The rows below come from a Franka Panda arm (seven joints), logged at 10 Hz.
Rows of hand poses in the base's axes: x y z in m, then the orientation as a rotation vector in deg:
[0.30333 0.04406 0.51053 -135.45 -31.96 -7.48]
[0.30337 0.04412 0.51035 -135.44 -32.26 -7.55]
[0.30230 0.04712 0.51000 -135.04 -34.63 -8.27]
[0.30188 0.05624 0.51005 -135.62 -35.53 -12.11]
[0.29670 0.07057 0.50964 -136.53 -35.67 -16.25]
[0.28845 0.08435 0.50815 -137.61 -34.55 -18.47]
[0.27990 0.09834 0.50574 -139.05 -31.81 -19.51]
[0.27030 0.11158 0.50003 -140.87 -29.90 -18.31]
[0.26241 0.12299 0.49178 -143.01 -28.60 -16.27]
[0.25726 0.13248 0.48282 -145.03 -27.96 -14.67]
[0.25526 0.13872 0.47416 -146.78 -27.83 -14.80]
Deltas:
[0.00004 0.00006 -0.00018 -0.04 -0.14 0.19]
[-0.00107 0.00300 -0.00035 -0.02 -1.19 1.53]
[-0.00042 0.00912 0.00005 -0.26 -3.08 -0.54]
[-0.00518 0.01433 -0.00041 -0.44 -3.10 -1.21]
[-0.00825 0.01378 -0.00149 -0.52 -1.36 -1.61]
[-0.00855 0.01399 -0.00241 -0.56 -0.09 -2.48]
[-0.00960 0.01324 -0.00571 -1.32 1.25 -1.45]
[-0.00789 0.01141 -0.00825 -1.85 1.64 -0.91]
[-0.00515 0.00949 -0.00896 -1.89 1.15 -0.53]
[-0.00200 0.00624 -0.00866 -1.65 -0.20 -0.48]

